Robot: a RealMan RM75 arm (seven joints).
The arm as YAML. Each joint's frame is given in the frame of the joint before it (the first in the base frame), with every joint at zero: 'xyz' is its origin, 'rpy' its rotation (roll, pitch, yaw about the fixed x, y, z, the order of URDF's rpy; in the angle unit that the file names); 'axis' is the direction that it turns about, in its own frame. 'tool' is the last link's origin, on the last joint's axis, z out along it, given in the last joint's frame.
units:
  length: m
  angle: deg
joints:
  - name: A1
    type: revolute
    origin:
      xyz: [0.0, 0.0, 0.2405]
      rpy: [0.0, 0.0, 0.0]
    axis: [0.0, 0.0, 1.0]
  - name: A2
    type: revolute
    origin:
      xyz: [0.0, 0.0, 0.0]
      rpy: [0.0, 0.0, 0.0]
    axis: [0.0, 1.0, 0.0]
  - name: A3
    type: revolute
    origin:
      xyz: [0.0, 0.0, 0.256]
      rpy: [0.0, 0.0, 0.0]
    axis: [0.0, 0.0, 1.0]
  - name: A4
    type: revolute
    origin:
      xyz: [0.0, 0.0, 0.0]
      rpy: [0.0, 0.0, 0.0]
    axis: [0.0, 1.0, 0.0]
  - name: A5
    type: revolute
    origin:
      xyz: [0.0, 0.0, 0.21]
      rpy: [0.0, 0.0, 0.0]
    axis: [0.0, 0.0, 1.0]
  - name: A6
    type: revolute
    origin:
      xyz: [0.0, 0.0, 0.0]
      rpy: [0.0, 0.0, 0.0]
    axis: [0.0, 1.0, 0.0]
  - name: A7
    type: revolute
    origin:
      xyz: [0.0, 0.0, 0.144]
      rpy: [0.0, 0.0, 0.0]
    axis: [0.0, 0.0, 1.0]
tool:
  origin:
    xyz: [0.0, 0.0, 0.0]
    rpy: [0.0, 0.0, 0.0]
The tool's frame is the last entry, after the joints.
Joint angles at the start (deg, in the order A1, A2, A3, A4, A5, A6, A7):
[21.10, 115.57, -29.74, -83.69, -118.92, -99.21, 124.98]
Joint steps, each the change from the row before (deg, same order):
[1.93, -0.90, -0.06, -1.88, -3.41, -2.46, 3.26]
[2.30, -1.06, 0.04, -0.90, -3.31, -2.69, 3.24]
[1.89, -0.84, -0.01, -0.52, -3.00, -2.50, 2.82]
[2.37, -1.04, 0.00, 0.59, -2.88, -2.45, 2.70]
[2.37, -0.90, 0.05, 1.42, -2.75, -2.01, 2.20]
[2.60, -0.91, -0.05, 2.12, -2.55, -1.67, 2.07]
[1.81, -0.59, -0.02, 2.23, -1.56, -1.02, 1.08]
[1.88, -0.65, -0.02, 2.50, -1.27, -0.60, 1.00]
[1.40, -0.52, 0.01, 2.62, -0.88, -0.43, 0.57]
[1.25, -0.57, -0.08, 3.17, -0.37, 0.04, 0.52]
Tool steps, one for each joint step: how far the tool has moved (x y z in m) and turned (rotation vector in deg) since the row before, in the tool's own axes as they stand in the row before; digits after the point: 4 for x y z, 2 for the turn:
[-0.0088, 0.0022, -0.0008, 0.60, 3.32, 0.22]
[-0.0086, 0.0018, -0.0002, 0.26, 3.28, 0.86]
[-0.0054, 0.0016, -0.0005, 0.31, 3.08, 1.25]
[-0.0067, 0.0012, 0.0011, -0.17, 3.04, 1.56]
[-0.0058, 0.0007, 0.0026, -0.40, 2.83, 1.77]
[-0.0072, 0.0012, 0.0040, -0.71, 2.72, 1.78]
[-0.0043, 0.0009, 0.0043, -1.02, 2.00, 1.27]
[-0.0058, 0.0010, 0.0044, -1.06, 1.64, 1.12]
[-0.0033, 0.0004, 0.0047, -1.27, 1.54, 1.06]
[-0.0033, -0.0001, 0.0058, -1.60, 1.29, 1.16]

